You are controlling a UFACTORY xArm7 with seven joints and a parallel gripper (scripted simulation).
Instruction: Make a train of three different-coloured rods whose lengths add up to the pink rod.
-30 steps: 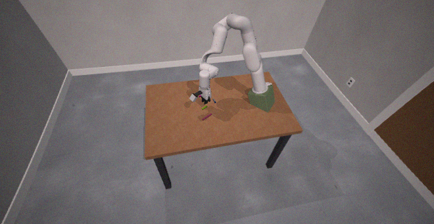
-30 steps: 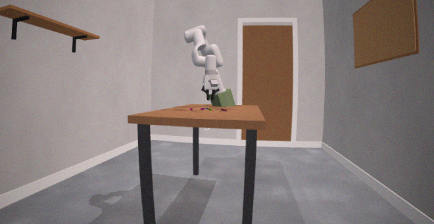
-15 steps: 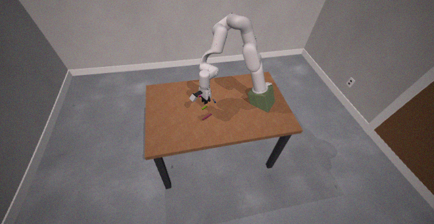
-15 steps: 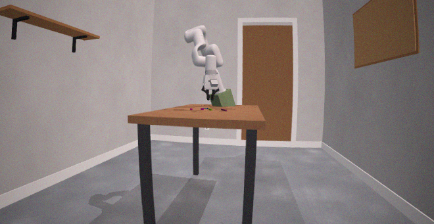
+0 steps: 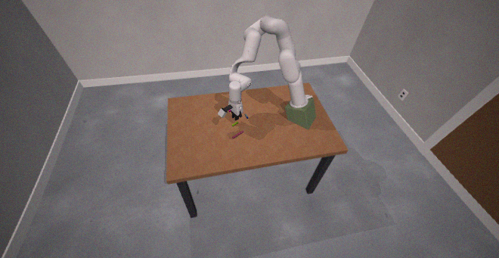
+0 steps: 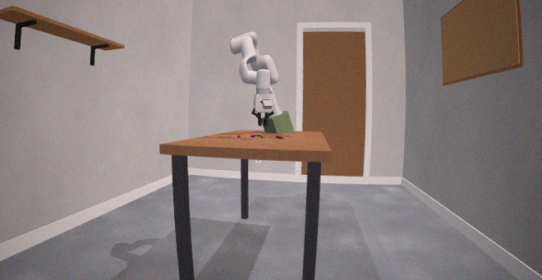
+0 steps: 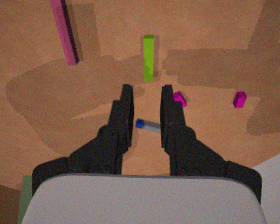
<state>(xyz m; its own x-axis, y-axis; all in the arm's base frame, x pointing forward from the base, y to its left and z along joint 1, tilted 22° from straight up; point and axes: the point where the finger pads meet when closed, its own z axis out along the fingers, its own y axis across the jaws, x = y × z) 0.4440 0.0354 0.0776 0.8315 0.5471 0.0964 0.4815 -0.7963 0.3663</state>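
My hand is 8 cm above the lime rod. Also, from my hand: pink rod 9 cm to the left, 8 cm below; then grey rod 9 cm behind, 8 cm below, 6 cm to the right; then blue rod 9 cm behind, 8 cm below, 4 cm to the right.
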